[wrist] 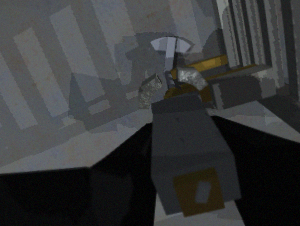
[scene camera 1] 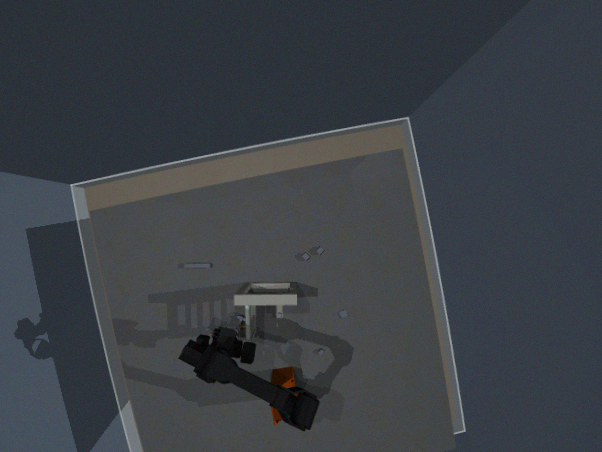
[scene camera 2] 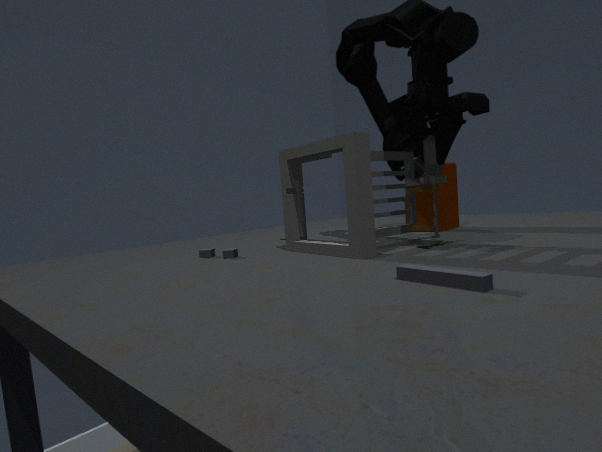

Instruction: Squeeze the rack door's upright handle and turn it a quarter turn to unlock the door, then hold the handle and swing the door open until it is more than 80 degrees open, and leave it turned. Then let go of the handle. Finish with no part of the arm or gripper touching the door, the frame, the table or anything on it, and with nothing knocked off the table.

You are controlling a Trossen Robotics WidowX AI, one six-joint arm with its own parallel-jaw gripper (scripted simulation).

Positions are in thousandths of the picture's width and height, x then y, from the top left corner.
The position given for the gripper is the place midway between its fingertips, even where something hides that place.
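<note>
Scene camera 2 shows the gripper (scene camera 2: 722, 366) together with a handle (scene camera 2: 707, 532). The wrist view has the gripper (wrist: 605, 569) too, and scene camera 1 also shows the gripper (scene camera 1: 385, 749).
</note>
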